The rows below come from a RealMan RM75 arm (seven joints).
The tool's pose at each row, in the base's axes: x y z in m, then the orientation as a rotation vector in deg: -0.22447, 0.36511, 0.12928, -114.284, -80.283, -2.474; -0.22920, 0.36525, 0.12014, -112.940, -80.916, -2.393; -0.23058, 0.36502, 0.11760, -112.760, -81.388, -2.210; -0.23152, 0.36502, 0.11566, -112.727, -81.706, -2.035; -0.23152, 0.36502, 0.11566, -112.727, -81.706, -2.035; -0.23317, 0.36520, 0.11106, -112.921, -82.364, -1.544; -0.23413, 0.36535, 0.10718, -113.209, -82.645, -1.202; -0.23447, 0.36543, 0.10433, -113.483, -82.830, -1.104; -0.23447, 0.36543, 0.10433, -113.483, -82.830, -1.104; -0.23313, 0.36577, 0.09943, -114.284, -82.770, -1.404; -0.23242, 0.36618, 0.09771, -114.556, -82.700, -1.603; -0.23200, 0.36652, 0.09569, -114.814, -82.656, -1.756; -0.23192, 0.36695, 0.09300, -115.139, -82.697, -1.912
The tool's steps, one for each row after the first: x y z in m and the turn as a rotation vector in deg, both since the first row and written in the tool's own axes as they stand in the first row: -0.00549, 0.00067, 0.00868, 0.839, 0.109, -0.904; -0.00726, 0.00086, 0.01097, 0.893, -0.176, -1.212; -0.00843, 0.00106, 0.01277, 0.884, -0.429, -1.369; -0.00843, 0.00106, 0.01277, 0.884, -0.429, -1.369; -0.01080, 0.00199, 0.01695, 0.721, -1.122, -1.551; -0.01262, 0.00314, 0.02032, 0.551, -1.568, -1.510; -0.01383, 0.00430, 0.02265, 0.322, -1.815, -1.482; -0.01383, 0.00430, 0.02265, 0.322, -1.815, -1.482; -0.01494, 0.00787, 0.02610, -0.387, -1.890, -1.199; -0.01499, 0.00927, 0.02739, -0.652, -1.834, -1.100; -0.01534, 0.01060, 0.02897, -0.896, -1.814, -1.009; -0.01602, 0.01196, 0.03123, -1.220, -1.859, -0.943
